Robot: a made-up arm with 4 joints.
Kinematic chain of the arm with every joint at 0, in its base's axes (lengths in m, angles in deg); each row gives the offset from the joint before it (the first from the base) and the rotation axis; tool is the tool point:
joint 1: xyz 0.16 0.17 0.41 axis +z
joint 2: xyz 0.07 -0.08 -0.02 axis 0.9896 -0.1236 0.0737
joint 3: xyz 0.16 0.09 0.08 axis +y
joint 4: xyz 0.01 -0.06 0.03 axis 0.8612 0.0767 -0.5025
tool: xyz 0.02 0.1 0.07
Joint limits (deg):
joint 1: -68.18..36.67
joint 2: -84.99..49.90
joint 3: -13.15..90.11
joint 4: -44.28..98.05
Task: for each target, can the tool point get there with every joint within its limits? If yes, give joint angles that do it. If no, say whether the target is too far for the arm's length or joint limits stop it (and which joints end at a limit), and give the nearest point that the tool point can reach.
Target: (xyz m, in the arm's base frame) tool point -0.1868 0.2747 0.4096
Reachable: no: joint limits stop it (at a limit: joint 1, joint 3, joint 4) | nearest point 0.2789 0.3713 0.4238 | short by 0.476 m
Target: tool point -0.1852 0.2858 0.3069
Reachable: no: joint limits stop it (at a limit: joint 1, joint 3, joint 4) | nearest point 0.2831 0.3723 0.3672 | short by 0.480 m
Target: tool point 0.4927 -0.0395 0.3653
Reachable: yes | joints -29.56 -61.81 63.09 44.63
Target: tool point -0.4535 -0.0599 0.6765
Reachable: no: too far | nearest point 0.0134 -0.1523 0.5494 | short by 0.493 m
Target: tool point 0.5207 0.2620 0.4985
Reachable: yes | joints 22.48 -33.96 43.87 84.69
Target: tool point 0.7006 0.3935 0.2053
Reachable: no: too far | nearest point 0.5160 0.3172 0.3025 | short by 0.222 m
